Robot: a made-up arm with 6 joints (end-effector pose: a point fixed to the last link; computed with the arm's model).
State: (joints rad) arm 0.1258 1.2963 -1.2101 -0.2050 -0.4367 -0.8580
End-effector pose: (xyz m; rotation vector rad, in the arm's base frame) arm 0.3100 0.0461 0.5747 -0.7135 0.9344 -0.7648
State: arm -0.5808 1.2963 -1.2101 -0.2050 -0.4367 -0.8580
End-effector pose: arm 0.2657 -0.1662 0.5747 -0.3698 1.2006 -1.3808
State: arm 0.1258 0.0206 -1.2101 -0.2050 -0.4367 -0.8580
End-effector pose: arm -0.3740 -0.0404 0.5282 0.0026 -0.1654 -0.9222
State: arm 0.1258 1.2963 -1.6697 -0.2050 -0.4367 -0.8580
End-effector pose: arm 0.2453 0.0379 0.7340 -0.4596 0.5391 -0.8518
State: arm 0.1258 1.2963 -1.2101 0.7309 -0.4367 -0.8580
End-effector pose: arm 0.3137 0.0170 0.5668 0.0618 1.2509 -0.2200
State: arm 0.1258 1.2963 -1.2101 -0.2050 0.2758 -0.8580
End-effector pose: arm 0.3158 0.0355 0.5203 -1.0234 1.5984 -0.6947
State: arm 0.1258 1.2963 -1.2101 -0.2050 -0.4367 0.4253
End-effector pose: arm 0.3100 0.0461 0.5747 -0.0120 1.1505 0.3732
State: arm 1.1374 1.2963 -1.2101 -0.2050 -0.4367 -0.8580
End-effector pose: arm 0.1253 0.2872 0.5747 -1.0477 0.4590 0.1320
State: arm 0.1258 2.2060 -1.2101 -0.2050 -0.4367 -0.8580
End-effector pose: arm 0.5724 0.0793 0.1389 -1.1957 1.7065 -0.4797
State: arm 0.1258 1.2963 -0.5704 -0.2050 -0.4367 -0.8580
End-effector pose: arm 0.2722 0.0413 0.3402 -1.0560 1.4795 -0.5814
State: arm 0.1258 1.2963 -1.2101 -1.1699 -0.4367 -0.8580
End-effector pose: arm 0.3070 0.0701 0.5549 -1.4713 0.4130 -1.2518
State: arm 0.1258 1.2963 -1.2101 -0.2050 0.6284 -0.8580
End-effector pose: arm 0.3043 0.0288 0.4956 -1.1680 1.9300 -0.6279
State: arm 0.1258 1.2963 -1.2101 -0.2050 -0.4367 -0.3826
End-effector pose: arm 0.3100 0.0461 0.5747 -0.4628 1.0521 -0.3443
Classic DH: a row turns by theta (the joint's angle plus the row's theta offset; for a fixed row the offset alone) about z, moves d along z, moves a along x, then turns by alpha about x. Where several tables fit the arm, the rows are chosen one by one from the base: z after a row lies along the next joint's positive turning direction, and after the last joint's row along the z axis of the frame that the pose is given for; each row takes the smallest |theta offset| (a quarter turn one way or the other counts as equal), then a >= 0, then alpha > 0; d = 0 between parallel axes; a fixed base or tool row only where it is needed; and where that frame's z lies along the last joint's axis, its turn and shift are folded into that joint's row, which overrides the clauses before.
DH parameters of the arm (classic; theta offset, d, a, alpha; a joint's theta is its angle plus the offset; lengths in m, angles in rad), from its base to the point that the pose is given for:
joint 1: 0 0.0864 0 -1.5708
joint 2: 0.1359 0 -0.4327 0
joint 3: 1.3477 0 -0.0264 1.5708
joint 4: 0 0.3007 0 -1.5708
joint 5: 0 0 0.0001 1.5708
joint 6: 0 0.0799 0 0

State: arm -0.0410 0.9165 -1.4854 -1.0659 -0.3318 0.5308
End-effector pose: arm 0.0609 0.0202 0.7226 -0.4443 0.6644 -0.4143
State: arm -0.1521 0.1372 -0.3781 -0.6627 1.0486 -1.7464
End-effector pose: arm -0.0907 -0.0292 0.2861 1.9603 -1.7794 1.5529
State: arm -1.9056 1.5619 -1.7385 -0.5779 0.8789 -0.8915
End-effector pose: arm -0.1635 -0.3675 0.5830 -1.0082 -2.1636 1.3483
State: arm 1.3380 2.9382 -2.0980 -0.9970 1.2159 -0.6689
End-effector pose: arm 0.2139 0.6292 -0.1194 2.6543 -0.7722 1.3594
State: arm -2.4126 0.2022 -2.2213 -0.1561 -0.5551 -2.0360
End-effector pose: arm 0.4927 0.4313 0.5123 0.2280 1.1869 1.4710
